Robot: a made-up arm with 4 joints.
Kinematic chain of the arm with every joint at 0, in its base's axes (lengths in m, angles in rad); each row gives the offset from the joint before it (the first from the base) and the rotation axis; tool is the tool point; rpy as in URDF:
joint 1: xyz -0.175 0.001 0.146 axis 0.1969 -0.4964 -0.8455
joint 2: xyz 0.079 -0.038 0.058 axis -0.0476 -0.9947 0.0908
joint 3: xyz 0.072 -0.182 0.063 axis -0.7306 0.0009 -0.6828
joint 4: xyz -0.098 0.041 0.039 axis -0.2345 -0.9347 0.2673
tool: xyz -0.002 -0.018 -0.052 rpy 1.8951 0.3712 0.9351
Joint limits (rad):
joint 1: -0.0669..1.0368
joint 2: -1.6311..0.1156
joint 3: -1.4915..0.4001
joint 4: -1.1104..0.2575
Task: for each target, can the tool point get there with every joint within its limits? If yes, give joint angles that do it. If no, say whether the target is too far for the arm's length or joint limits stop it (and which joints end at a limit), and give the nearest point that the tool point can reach.
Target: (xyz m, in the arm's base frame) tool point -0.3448 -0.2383 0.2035
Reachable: yes | joints 0.7532 -0.3104 -0.9313 -0.6625
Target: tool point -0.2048 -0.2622 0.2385
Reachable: yes | joints 0.3923 -0.5737 -0.8438 0.1014
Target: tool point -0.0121 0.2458 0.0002
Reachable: no: joint limits stop it (at a limit: joint 1, joint 2, joint 3, joint 4) | nearest point -0.0369 -0.1325 0.2609 | short by 0.460 m
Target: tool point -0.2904 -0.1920 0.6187
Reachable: no: too far | nearest point -0.2151 -0.2216 0.3031 | short by 0.326 m
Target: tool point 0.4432 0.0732 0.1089
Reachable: no: too far | nearest point -0.0358 -0.1341 0.2620 | short by 0.544 m
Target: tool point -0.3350 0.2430 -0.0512
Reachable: no: joint limits stop it (at a limit: joint 1, joint 2, joint 4) | nearest point -0.3252 -0.0946 0.1939 | short by 0.417 m
